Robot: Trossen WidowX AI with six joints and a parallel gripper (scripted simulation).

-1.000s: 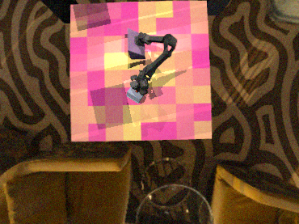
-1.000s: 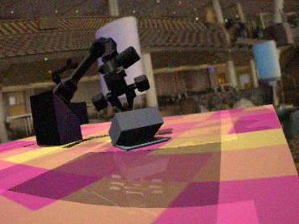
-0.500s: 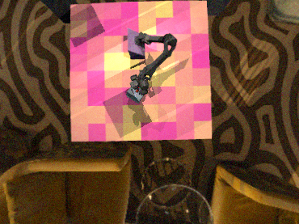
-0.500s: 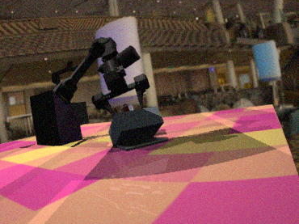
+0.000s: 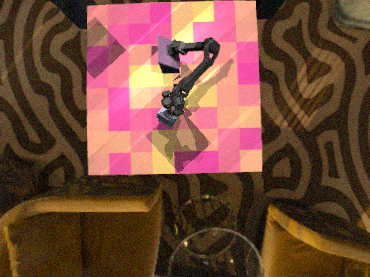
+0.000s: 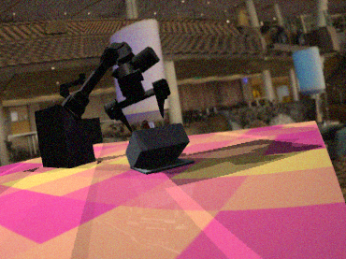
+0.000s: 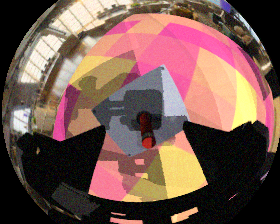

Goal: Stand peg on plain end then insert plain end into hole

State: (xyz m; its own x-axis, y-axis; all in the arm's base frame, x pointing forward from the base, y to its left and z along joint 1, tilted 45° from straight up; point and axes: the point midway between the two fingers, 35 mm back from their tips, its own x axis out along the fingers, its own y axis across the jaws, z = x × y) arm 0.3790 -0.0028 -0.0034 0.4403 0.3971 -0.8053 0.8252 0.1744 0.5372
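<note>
Now: gripper tip 10 mm above the red peg. From my gripper tip the other things lie so: grey sloped panel (30 mm ahead, 20 mm to the right, 60 mm below).
</note>
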